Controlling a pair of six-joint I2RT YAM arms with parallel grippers.
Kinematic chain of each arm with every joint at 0, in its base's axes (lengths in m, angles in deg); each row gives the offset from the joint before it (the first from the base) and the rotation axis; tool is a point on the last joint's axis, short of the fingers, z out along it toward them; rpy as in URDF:
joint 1: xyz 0 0 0.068 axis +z
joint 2: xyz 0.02 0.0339 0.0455 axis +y
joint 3: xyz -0.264 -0.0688 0 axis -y
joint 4: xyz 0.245 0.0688 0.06 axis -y
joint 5: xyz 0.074 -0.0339 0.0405 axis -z
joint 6: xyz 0.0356 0 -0.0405 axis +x
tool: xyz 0 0 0 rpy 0 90 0
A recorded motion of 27 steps. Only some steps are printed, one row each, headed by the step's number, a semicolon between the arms.
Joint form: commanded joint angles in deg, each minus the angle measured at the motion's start. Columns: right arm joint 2, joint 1, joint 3, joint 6, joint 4, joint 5; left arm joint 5, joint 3, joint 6, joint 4, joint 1, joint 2.
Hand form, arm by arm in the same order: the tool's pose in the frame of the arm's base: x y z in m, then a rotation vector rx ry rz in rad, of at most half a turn. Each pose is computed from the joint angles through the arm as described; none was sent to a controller.
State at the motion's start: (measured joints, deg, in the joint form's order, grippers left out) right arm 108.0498 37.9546 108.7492 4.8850 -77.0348 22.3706; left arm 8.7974 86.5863 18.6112 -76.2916 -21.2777 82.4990
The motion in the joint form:
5: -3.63 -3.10 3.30 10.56 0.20 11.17; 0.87 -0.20 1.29 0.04 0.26 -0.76
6: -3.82 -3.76 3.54 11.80 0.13 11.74; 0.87 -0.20 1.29 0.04 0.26 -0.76
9: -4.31 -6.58 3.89 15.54 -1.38 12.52; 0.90 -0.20 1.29 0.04 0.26 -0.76
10: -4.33 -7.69 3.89 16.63 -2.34 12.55; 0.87 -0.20 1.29 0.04 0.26 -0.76
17: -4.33 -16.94 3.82 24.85 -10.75 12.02; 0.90 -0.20 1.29 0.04 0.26 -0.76
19: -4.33 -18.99 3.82 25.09 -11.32 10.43; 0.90 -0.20 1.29 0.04 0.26 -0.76
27: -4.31 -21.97 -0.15 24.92 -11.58 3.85; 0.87 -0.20 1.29 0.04 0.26 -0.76
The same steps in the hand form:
5: 0.3045 0.1881 0.3643 -0.2885 2.5163 -0.4926; 0.2367 -0.0973 0.3509 1.0192 2.6218 -0.2423
6: 0.3060 0.1838 0.3667 -0.2406 2.5095 -0.4954; 0.2367 -0.0973 0.3509 1.0192 2.6218 -0.2423
9: 0.3108 0.1657 0.3704 -0.0978 2.5175 -0.5125; 0.2367 -0.0974 0.3509 1.0193 2.6217 -0.2430
10: 0.3125 0.1587 0.3700 -0.0563 2.5304 -0.5251; 0.2367 -0.0973 0.3509 1.0192 2.6218 -0.2423
17: 0.3202 0.1015 0.3655 0.2801 2.6311 -0.6297; 0.2367 -0.0974 0.3509 1.0193 2.6217 -0.2430
19: 0.3225 0.0904 0.3648 0.3287 2.6564 -0.6150; 0.2367 -0.0974 0.3509 1.0193 2.6217 -0.2430
27: 0.3247 0.0767 0.3452 0.3741 2.7897 -0.5441; 0.2367 -0.0973 0.3509 1.0192 2.6218 -0.2423

